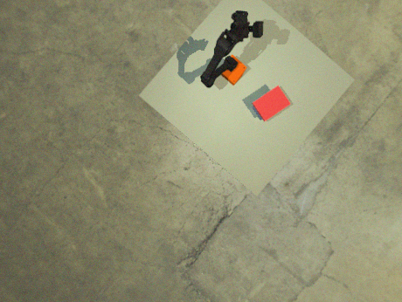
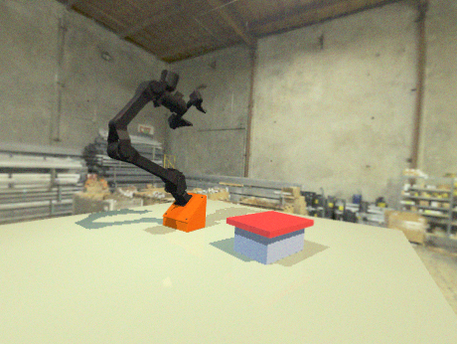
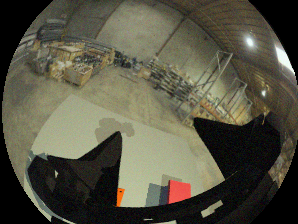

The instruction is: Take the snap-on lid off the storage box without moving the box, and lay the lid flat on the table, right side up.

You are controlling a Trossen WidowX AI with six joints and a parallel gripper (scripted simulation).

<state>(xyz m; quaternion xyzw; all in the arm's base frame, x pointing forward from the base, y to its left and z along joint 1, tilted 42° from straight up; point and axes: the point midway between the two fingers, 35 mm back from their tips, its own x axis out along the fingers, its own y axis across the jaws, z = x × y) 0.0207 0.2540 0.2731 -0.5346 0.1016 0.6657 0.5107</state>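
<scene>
Now: the red lid 400 mm ahead of my gripper tip, 380 mm below it and 60 mm to the right of it. Round my gripper tip: storage box: 420 mm below, 400 mm ahead, 60 mm to the right.
</scene>
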